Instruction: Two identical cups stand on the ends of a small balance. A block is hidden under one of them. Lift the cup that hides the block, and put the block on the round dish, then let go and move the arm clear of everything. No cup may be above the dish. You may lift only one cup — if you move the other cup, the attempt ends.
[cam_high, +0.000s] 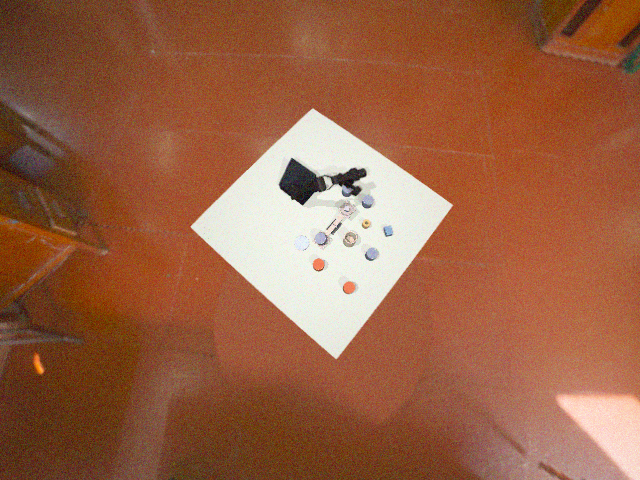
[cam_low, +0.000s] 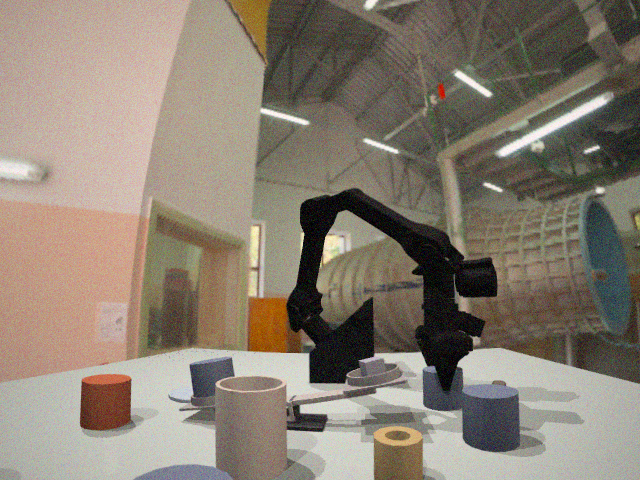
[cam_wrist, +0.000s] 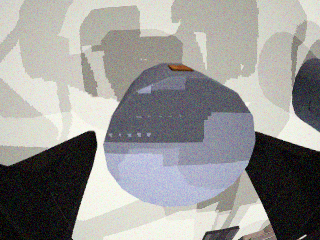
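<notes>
Now: gripper tip 80 mm short of the grey block, 140 mm to the left of it and 50 mm below it. Round my gripper tip: tan hollow cup (190 mm ahead, 300 mm to the right, 10 mm above); then blue cube (380 mm ahead, 110 mm to the right, 20 mm below); then bead (40 mm behind, 140 mm to the left, 30 mm below).
</notes>
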